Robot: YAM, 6 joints.
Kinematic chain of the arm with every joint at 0, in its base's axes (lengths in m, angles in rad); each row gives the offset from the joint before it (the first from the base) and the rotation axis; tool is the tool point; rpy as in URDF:
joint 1: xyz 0 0 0.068 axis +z
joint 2: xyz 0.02 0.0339 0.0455 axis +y
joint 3: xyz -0.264 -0.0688 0 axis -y
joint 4: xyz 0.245 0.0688 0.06 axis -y
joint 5: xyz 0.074 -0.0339 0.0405 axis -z
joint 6: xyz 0.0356 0 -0.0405 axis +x
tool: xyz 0 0 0 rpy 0 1.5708 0
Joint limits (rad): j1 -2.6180..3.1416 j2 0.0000..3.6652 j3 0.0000..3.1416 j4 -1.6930..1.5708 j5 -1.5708..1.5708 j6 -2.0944..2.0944
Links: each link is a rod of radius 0.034 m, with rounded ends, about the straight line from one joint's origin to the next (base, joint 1, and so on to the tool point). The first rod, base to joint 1, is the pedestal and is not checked.
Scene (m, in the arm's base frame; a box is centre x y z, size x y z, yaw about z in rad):
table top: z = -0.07
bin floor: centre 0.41 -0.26 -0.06 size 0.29 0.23 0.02 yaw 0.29
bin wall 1: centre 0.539 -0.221 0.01 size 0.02 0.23 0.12 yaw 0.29
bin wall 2: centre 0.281 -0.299 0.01 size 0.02 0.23 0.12 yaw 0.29
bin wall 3: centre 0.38 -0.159 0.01 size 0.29 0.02 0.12 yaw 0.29
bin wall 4: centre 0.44 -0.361 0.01 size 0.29 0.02 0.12 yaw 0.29
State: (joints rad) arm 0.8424 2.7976 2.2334 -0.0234 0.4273 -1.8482
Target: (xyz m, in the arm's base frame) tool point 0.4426 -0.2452 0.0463
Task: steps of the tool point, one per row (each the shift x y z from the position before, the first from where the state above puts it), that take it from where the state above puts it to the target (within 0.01 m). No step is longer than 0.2 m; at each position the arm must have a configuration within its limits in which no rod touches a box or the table.
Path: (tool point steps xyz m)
1: 0.0891 -0.1280 0.0298
2: 0.0483 -0.1449 0.0284
3: 0.0052 -0.1487 0.0268
4: -0.0362 -0.1397 0.0249
5: -0.0717 -0.1190 0.0228
6: 0.0000 0.0000 -0.1496

